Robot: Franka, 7 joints.
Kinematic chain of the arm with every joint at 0, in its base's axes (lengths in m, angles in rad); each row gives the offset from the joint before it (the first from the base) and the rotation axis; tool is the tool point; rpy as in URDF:
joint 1: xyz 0 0 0.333 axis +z
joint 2: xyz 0 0 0 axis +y
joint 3: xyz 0 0 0.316 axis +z
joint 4: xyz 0.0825 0 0 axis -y
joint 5: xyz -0.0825 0 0.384 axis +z
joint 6: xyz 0 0 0 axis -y
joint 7: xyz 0.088 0 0 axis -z
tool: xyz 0 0 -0.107 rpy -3.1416 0 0
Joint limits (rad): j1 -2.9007..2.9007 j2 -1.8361..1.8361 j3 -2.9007..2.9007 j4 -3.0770..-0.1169 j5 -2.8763..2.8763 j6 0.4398..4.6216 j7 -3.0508..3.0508
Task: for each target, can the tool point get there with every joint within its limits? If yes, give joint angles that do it. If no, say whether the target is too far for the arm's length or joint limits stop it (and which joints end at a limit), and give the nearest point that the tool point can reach.
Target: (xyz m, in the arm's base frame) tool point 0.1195 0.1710 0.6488
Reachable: yes | joints -1.0381 1.2326 2.2751 -2.7452 -1.1473 4.0825 0.4628
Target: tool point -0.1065 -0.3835 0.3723
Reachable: yes | joints 0.0092 0.8545 -1.6070 -2.8101 0.8145 3.5140 0.9645
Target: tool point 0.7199 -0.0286 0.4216
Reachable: yes | joints -2.4321 -1.1680 2.0235 -1.1732 -1.0795 1.4660 -2.1949
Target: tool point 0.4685 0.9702 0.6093
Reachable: no: too far | nearest point 0.3614 0.7483 0.5461 | short by 0.254 m
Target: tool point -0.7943 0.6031 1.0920
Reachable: no: too far | nearest point -0.5437 0.4128 0.8525 | short by 0.395 m
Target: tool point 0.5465 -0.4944 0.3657
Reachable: yes | joints 2.2133 -1.2733 -1.8768 -0.3607 -1.2273 0.9836 -0.6938
